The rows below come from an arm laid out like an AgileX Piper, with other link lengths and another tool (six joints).
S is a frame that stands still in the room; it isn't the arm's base.
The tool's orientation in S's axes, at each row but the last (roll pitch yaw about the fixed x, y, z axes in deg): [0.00 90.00 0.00]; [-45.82 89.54 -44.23]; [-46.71 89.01 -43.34]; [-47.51 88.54 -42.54]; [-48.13 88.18 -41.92]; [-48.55 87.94 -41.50]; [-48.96 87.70 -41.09]
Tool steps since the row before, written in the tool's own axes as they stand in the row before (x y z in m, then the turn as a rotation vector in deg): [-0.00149 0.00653 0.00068 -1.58 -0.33 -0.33]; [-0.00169 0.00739 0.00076 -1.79 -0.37 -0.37]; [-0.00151 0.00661 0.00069 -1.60 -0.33 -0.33]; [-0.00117 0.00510 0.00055 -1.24 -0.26 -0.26]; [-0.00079 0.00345 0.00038 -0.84 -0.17 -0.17]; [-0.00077 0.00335 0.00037 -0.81 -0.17 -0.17]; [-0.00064 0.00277 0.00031 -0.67 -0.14 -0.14]
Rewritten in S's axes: [0.00068 0.00653 0.00149 -0.33 -0.33 1.58]; [0.00055 0.00742 0.00165 -0.37 -0.37 1.79]; [0.00028 0.00666 0.00143 -0.33 -0.33 1.60]; [0.00008 0.00515 0.00108 -0.26 -0.26 1.24]; [-0.00001 0.00349 0.00072 -0.17 -0.17 0.84]; [-0.00006 0.00339 0.00069 -0.17 -0.17 0.81]; [-0.00009 0.00280 0.00056 -0.14 -0.14 0.67]
